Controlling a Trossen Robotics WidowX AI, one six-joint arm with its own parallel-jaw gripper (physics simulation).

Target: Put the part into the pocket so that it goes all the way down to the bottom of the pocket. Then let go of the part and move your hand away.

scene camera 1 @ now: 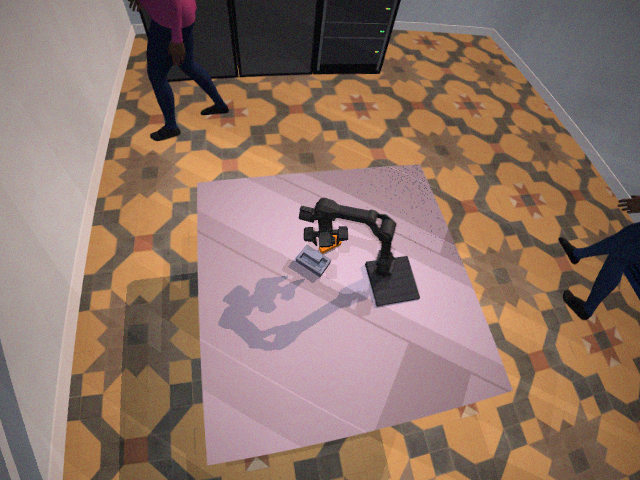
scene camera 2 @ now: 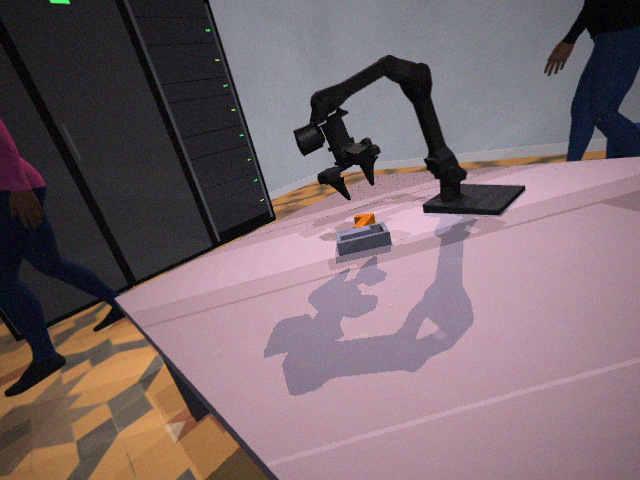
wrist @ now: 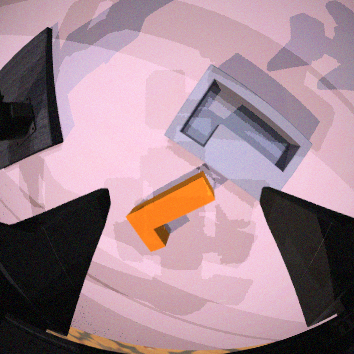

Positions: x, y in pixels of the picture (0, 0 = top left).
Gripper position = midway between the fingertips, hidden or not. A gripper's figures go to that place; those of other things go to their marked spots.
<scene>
The gripper point(scene camera 2: 361, 192): 90 cm from the lens. A grey pocket block point(scene camera 2: 371, 236): 84 cm from the lens.
</scene>
